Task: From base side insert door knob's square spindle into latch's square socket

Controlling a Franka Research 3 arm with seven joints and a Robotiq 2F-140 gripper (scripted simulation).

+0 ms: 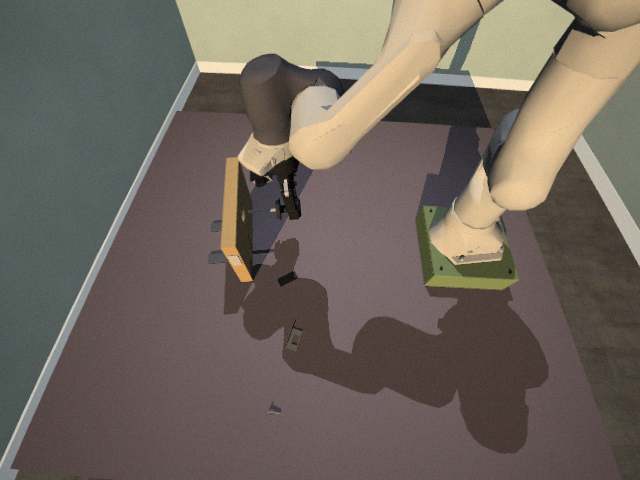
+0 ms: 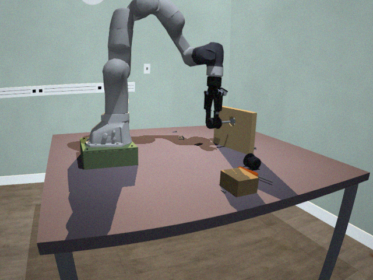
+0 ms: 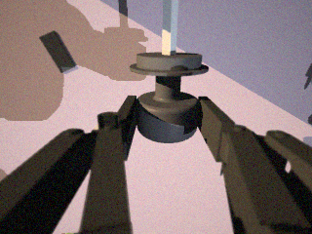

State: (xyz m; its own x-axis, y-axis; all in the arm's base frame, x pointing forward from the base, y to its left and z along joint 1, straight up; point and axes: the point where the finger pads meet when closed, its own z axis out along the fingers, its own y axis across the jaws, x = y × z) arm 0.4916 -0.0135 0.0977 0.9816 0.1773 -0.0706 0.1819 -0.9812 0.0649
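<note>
My hand is 160 mm short of the wooden door panel, 50 mm above it and 30 mm to the right of it.
</note>
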